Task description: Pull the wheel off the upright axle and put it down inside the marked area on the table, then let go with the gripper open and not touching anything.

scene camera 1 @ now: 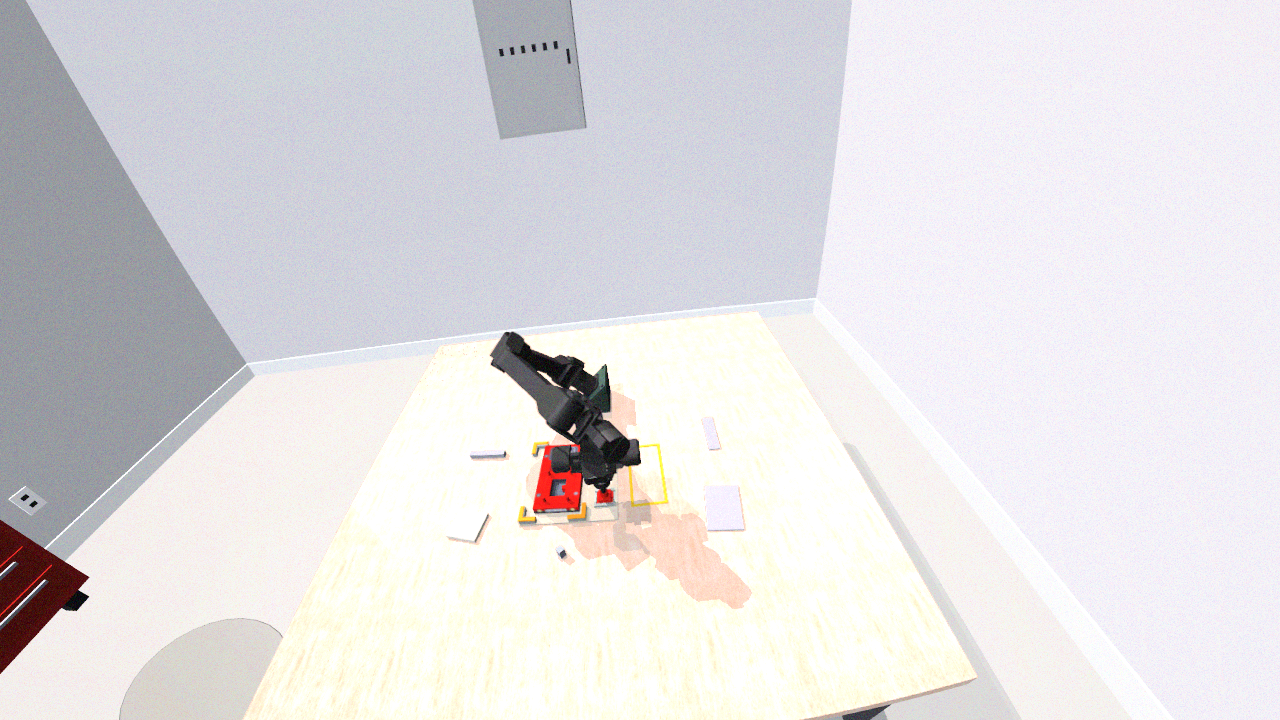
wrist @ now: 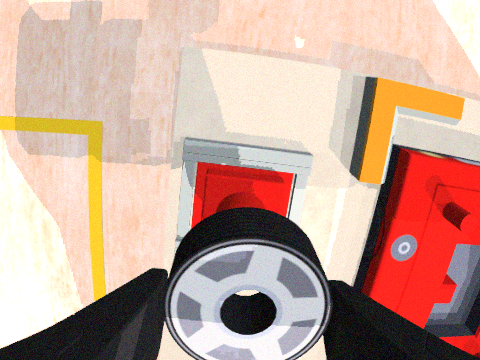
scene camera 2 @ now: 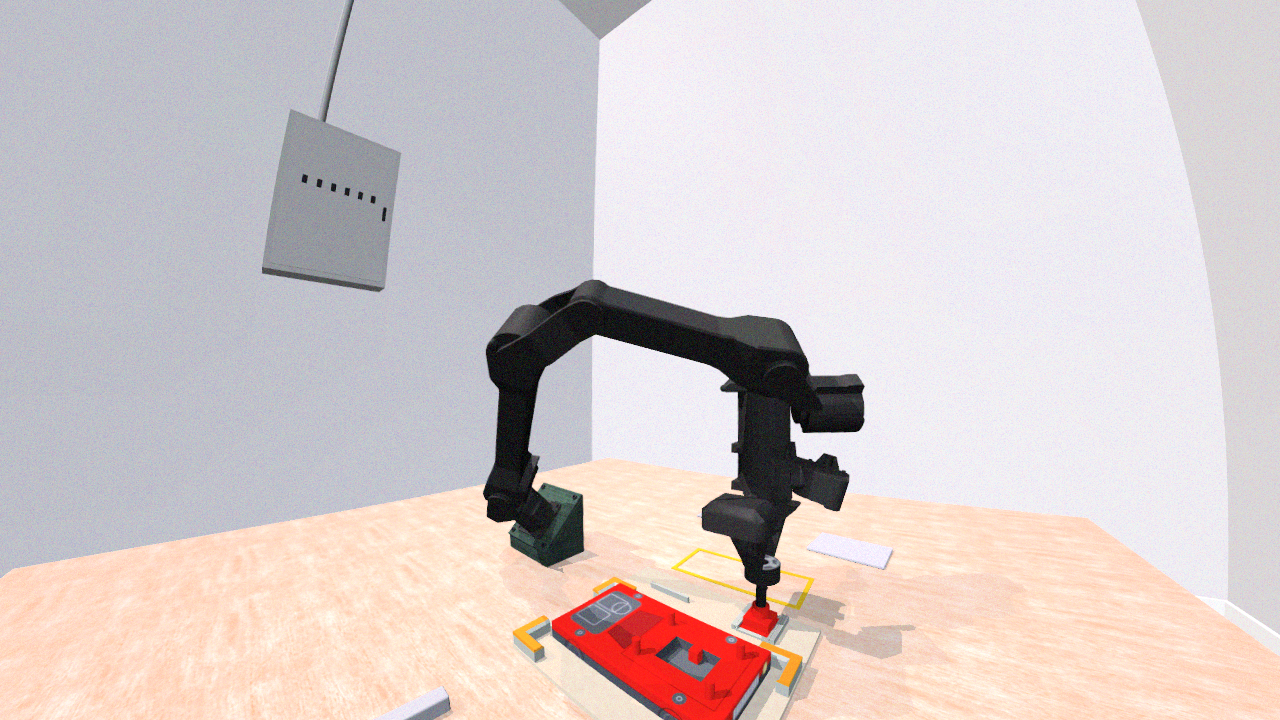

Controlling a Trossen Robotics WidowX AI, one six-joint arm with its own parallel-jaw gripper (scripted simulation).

My gripper holds a wheel. I also see a red fixture plate.
My gripper is seen too in scene camera 1 and in the wrist view.
